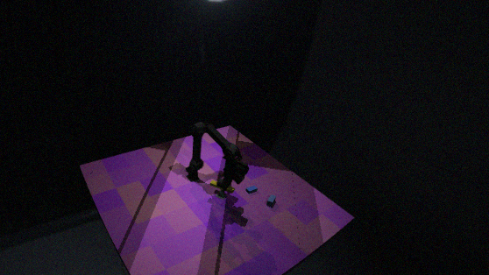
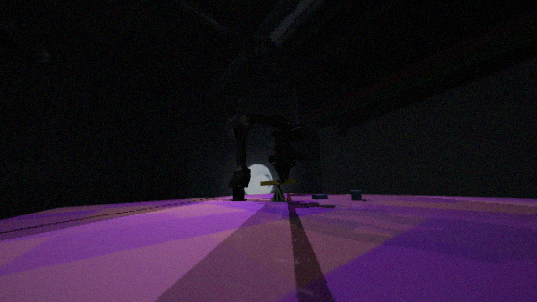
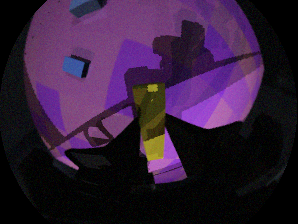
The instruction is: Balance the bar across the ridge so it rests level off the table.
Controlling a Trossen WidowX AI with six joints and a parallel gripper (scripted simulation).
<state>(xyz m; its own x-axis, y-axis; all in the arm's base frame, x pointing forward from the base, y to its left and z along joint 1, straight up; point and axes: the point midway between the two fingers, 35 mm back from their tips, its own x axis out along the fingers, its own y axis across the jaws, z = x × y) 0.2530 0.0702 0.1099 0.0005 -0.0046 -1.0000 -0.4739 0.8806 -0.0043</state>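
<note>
The yellow bar is 2 cm behind my gripper tip and 1 cm to the right of it. Round my gripper tip: ridge: 2 cm behind, 1 cm to the right, 4 cm below.
</note>
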